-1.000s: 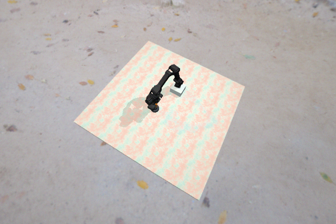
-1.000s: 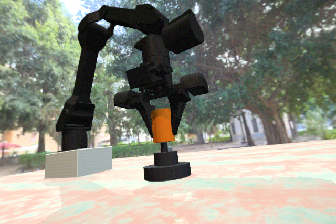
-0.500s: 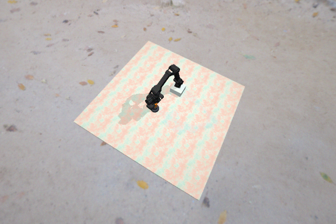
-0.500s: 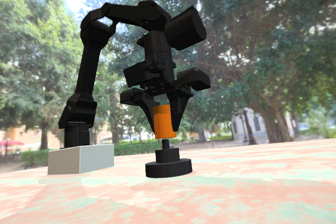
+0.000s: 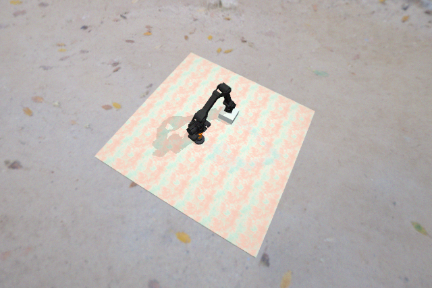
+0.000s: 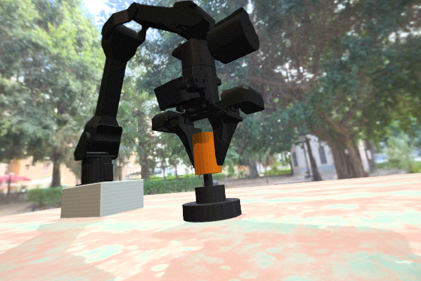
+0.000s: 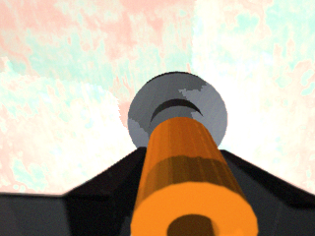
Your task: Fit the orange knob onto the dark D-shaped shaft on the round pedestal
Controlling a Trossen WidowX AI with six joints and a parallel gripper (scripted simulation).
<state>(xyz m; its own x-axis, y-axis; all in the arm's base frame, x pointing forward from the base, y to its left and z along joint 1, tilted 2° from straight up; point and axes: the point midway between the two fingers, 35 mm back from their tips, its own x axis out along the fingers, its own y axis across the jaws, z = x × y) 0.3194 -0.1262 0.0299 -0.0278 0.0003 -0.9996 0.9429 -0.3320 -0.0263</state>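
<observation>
Now: the orange knob 20 mm above my gripper tip. Also, from my gripper tip: round pedestal 40 mm below.
</observation>
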